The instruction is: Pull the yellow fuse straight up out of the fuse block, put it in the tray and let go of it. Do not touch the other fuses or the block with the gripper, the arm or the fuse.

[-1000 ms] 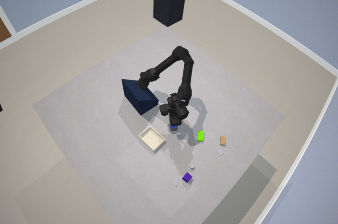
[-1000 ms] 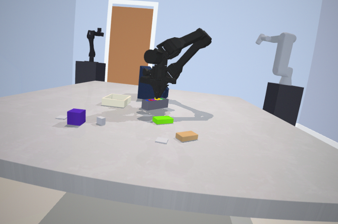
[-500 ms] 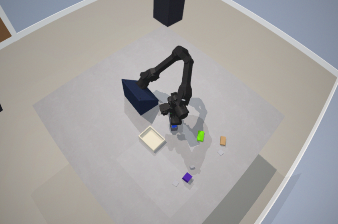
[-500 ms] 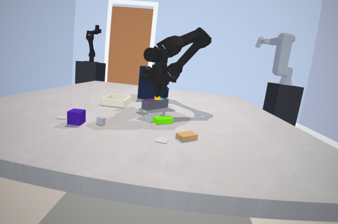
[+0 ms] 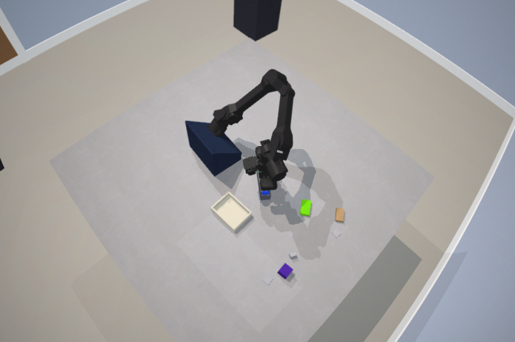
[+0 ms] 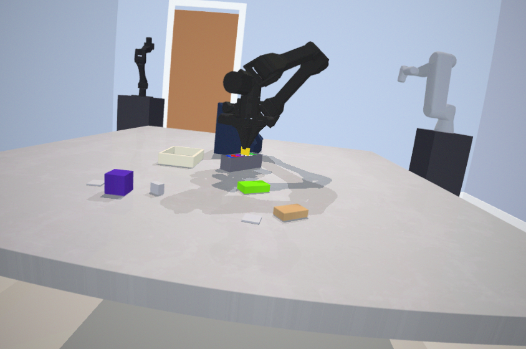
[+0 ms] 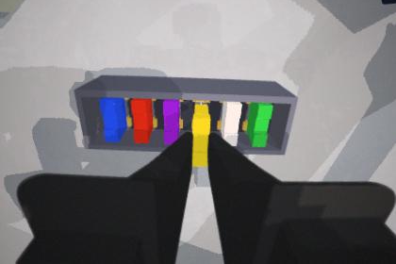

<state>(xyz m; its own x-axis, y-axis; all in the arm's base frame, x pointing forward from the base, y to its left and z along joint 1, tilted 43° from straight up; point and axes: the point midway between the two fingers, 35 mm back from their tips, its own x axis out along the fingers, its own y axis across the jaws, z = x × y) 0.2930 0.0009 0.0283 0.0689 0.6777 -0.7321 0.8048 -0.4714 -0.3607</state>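
Now: gripper tip 10 mm short of the cream tray, 190 mm to the left of it and 50 mm above it. Round my gripper tip: small grey cube (300 mm ahead, 130 mm to the right, 50 mm below); yellow fuse (10 mm below); tan block (320 mm ahead, 140 mm to the left, 50 mm below).
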